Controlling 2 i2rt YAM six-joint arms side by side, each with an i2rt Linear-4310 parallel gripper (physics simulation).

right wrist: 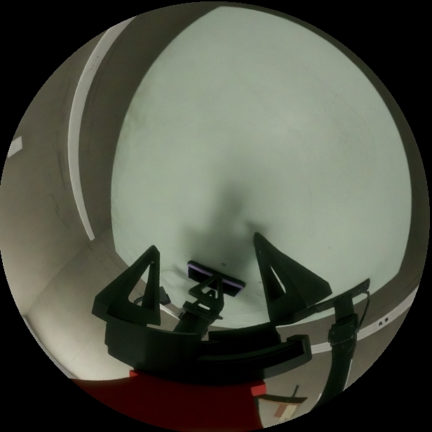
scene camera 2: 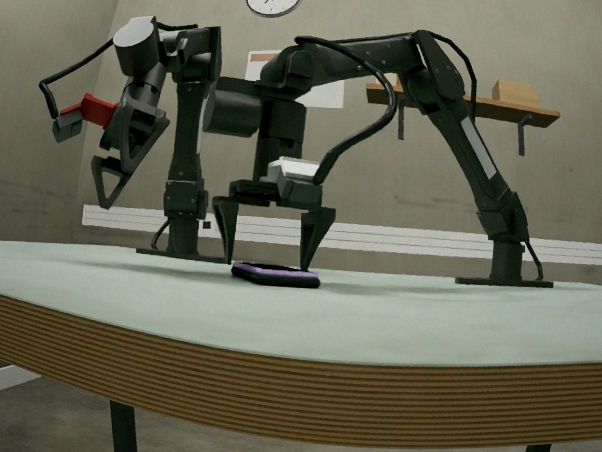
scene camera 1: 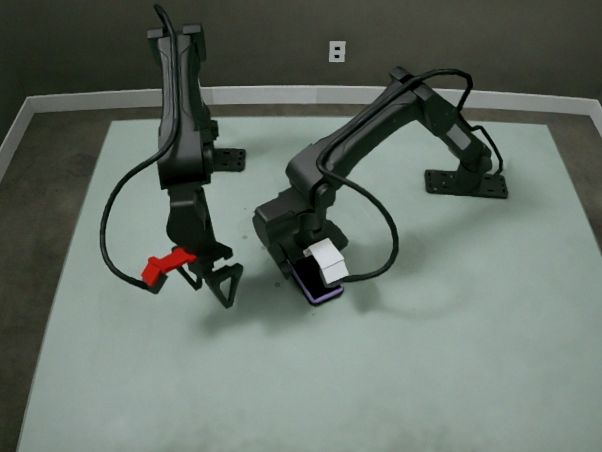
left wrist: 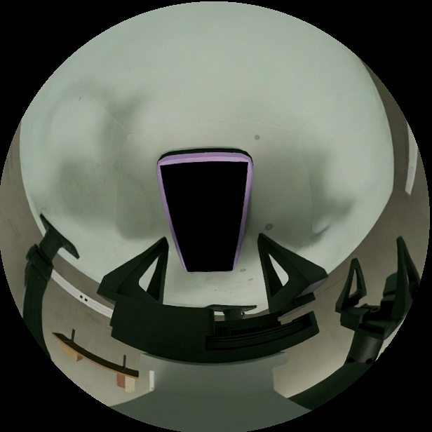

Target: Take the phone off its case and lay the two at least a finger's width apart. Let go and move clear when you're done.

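Observation:
The phone (scene camera 1: pixel 309 280) (left wrist: pixel 205 215) (right wrist: pixel 200 273) lies flat on the table, its black screen up inside a purple rim. The black case (scene camera 2: pixel 270 281) (left wrist: pixel 205 151) shows as a dark layer directly beneath it; the two are together. My left gripper (scene camera 2: pixel 267 266) (left wrist: pixel 212 239) (right wrist: pixel 215 282) is open above the phone, fingers pointing down and apart across its width, holding nothing. In scene camera 1 its wrist hides part of the phone. My right gripper (scene camera 1: pixel 215 296) (scene camera 2: pixel 115 190) (left wrist: pixel 373 249) (right wrist: pixel 202 244) is open and empty, raised above the table at the picture's left in both scene views.
The pale green table (scene camera 1: pixel 380 380) (scene camera 2: pixel 350 325) carries both arm bases, at its back in scene camera 1. The left arm's cable (scene camera 1: pixel 395 240) loops out to the picture's right of its wrist. A wall shelf (scene camera 2: pixel 500 111) with boxes is behind the arms.

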